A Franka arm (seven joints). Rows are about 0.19 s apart.
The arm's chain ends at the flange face. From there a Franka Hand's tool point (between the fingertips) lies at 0.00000 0.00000 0.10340 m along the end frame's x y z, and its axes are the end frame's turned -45 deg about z.
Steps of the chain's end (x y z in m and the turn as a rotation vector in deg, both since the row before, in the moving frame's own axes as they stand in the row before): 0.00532 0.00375 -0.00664 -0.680 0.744 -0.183; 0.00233 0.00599 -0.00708 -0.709 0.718 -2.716; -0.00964 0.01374 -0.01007 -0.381 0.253 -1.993
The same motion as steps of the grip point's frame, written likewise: 0.00119 0.00823 -0.00666 -1.007 0.045 -0.183; -0.00253 0.00770 -0.00710 -1.009 0.006 -2.716; -0.01668 0.00371 -0.01007 -0.448 -0.091 -1.993
